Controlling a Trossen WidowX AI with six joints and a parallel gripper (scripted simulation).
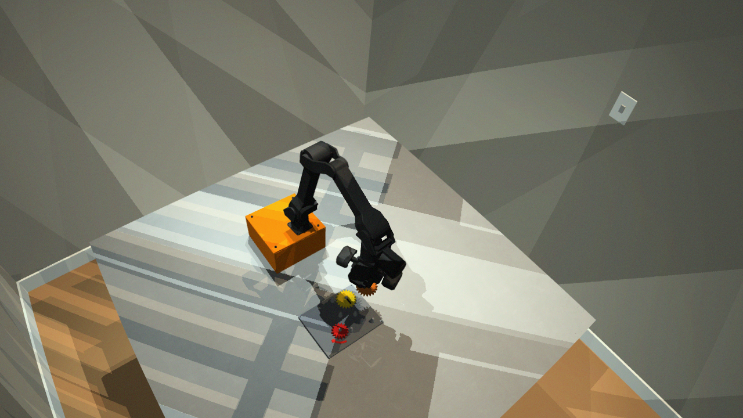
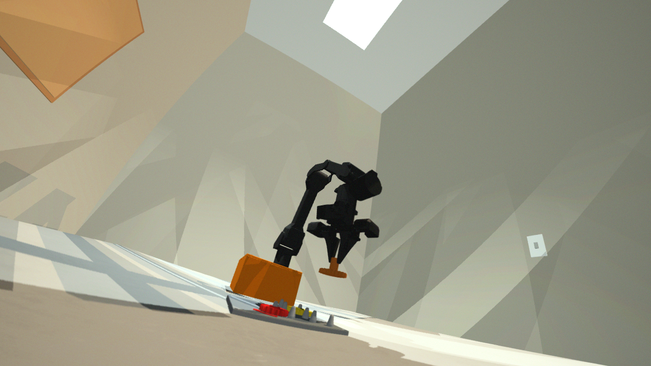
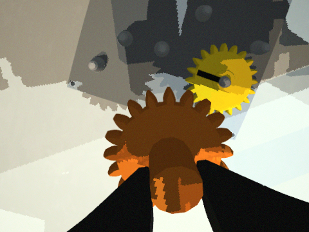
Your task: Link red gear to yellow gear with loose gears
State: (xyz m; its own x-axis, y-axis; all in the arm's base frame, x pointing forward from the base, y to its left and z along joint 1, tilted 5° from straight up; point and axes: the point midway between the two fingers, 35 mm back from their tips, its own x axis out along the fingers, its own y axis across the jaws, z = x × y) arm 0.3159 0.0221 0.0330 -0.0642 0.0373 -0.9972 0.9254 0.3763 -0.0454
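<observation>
The grey board lies 13 cm below my gripper tip and 9 cm to the right of it. Round my gripper tip: red gear 12 cm to the right, 12 cm below, 3 cm ahead; then orange gear 1 cm below; then yellow gear 12 cm below, 5 cm behind, 4 cm to the right.
</observation>
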